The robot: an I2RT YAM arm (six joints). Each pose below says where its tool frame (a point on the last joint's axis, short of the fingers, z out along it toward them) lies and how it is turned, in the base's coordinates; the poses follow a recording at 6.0 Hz.
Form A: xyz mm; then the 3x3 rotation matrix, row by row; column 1 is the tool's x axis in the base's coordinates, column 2 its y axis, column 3 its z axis. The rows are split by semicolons.
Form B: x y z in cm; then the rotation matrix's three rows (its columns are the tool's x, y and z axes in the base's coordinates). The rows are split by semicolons. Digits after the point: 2 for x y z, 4 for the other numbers.
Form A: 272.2 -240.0 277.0; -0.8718 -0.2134 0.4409; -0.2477 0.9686 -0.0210; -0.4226 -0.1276 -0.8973
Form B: 27.22 -24.00 27.70; -0.8718 -0.2134 0.4409; -0.2477 0.9686 -0.0210; -0.4226 -0.1276 -0.8973
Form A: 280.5 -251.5 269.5; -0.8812 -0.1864 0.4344; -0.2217 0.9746 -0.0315; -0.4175 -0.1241 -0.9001
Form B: 28.05 -25.15 26.95; -0.8812 -0.1864 0.4344; -0.2217 0.9746 -0.0315; -0.4175 -0.1241 -0.9001
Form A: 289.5 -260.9 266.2; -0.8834 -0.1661 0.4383; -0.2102 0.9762 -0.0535; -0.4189 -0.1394 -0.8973
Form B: 28.95 -26.09 26.62; -0.8834 -0.1661 0.4383; -0.2102 0.9762 -0.0535; -0.4189 -0.1394 -0.8973
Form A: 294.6 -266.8 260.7; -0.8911 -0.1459 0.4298; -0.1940 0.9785 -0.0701; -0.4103 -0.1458 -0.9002
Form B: 29.46 -26.68 26.07; -0.8911 -0.1459 0.4298; -0.1940 0.9785 -0.0701; -0.4103 -0.1458 -0.9002
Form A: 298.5 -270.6 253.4; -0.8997 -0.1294 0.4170; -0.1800 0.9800 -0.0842; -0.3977 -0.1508 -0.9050
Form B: 29.85 -27.06 25.34; -0.8997 -0.1294 0.4170; -0.1800 0.9800 -0.0842; -0.3977 -0.1508 -0.9050
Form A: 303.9 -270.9 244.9; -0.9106 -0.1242 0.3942; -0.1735 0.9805 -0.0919; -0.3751 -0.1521 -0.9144
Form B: 30.39 -27.09 24.49; -0.9106 -0.1242 0.3942; -0.1735 0.9805 -0.0919; -0.3751 -0.1521 -0.9144
